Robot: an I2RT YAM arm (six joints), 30 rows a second.
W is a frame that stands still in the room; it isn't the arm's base.
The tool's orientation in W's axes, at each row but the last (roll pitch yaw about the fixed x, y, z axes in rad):
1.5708, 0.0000, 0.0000
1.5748, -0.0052, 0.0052
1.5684, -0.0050, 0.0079
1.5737, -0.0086, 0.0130
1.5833, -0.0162, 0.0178
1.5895, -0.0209, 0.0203
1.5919, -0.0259, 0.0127
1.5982, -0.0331, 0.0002
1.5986, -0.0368, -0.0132
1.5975, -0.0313, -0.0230
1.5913, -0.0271, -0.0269
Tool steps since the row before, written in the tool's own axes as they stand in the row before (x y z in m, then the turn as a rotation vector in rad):
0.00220, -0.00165, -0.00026, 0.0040, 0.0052, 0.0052
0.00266, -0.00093, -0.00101, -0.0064, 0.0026, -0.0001
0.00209, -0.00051, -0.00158, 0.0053, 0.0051, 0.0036
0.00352, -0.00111, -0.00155, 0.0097, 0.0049, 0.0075
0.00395, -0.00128, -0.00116, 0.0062, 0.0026, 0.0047
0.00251, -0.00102, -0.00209, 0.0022, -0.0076, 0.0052
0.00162, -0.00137, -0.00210, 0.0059, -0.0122, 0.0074
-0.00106, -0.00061, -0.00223, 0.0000, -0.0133, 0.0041
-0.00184, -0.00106, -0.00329, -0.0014, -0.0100, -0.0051
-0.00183, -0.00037, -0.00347, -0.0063, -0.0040, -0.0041
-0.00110, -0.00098, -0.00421, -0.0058, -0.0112, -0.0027
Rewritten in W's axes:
0.00220, 0.00026, -0.00165, 0.0040, -0.0052, 0.0052
0.00266, 0.00103, -0.00091, -0.0064, 0.0001, 0.0026
0.00208, 0.00160, -0.00050, 0.0053, -0.0035, 0.0051
0.00351, 0.00160, -0.00108, 0.0098, -0.0074, 0.0050
0.00395, 0.00125, -0.00120, 0.0062, -0.0046, 0.0026
0.00249, 0.00216, -0.00093, 0.0025, -0.0050, -0.0076
0.00163, 0.00215, -0.00128, 0.0063, -0.0071, -0.0122
-0.00104, 0.00225, -0.00058, 0.0004, -0.0037, -0.0134
-0.00176, 0.00334, -0.00104, -0.0010, 0.0054, -0.0099
-0.00174, 0.00352, -0.00033, -0.0061, 0.0043, -0.0041
-0.00096, 0.00426, -0.00092, -0.0054, 0.0031, -0.0113

